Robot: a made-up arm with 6 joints.
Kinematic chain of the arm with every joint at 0, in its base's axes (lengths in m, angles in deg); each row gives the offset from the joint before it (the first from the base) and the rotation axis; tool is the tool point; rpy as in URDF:
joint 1: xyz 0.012 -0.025 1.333 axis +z
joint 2: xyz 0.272 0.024 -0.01 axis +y
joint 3: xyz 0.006 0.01 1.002 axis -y
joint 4: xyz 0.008 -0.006 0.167 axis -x
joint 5: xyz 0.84 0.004 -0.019 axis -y
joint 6: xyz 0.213 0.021 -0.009 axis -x
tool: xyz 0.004 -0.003 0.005 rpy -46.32 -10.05 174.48
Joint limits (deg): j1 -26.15..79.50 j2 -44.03..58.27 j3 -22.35..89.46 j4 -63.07..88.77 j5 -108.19..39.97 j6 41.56..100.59
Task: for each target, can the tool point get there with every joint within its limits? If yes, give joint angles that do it. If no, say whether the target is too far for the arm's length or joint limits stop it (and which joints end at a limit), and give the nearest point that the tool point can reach.
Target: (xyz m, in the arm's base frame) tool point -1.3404 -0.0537 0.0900
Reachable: no: joint limits stop it (at a limit: joint 1, joint 2, joint 3, joint 6) | nearest point 0.0833 1.2389 0.9440 | short by 2.104 m
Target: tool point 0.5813 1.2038 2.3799
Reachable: yes | joints 69.83 2.66 -0.04 76.61 -35.74 70.58
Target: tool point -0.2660 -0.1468 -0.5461
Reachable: no: joint limits stop it (at a limit: joint 1, joint 2, joint 3, joint 6) | nearest point 0.1902 1.2208 0.8785 | short by 2.027 m
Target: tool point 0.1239 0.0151 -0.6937
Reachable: no: joint limits stop it (at a limit: joint 2, joint 3, joint 6) | nearest point 1.2174 0.4070 0.8572 | short by 1.938 m
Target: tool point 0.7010 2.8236 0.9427
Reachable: no: too far | nearest point 0.5046 2.0116 1.3607 | short by 0.934 m
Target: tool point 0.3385 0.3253 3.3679
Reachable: yes | joints 45.60 -1.00 71.73 37.81 -10.41 56.28
